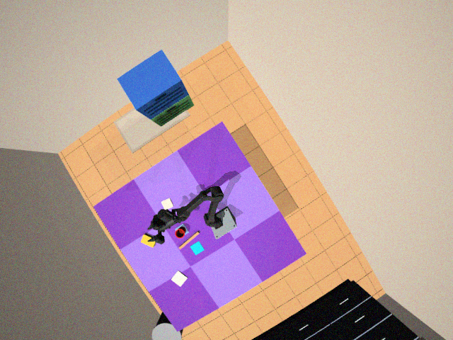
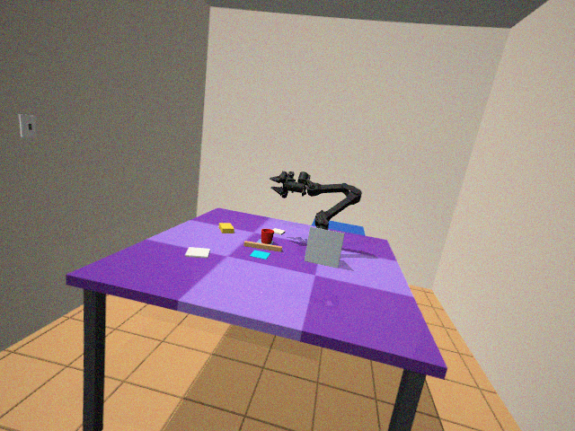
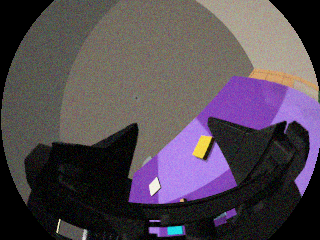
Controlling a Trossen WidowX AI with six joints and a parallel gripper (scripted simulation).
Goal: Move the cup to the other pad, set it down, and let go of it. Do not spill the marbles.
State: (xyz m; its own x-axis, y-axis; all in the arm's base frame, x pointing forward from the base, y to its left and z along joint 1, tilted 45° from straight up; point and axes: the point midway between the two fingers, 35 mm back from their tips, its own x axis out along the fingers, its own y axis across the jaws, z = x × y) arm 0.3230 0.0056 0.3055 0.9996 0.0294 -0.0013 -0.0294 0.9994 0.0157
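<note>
Right now my gripper tip is 6 cm past the red cup, 14 cm to the right of it and 29 cm above it. The rest, counted from my gripper tip: light blue pad: 5 cm behind, 14 cm to the left, 33 cm below; then wooden bar: 7 cm behind, 24 cm to the left, 32 cm below; then yellow block: 22 cm ahead, 7 cm to the left, 31 cm below.
</note>
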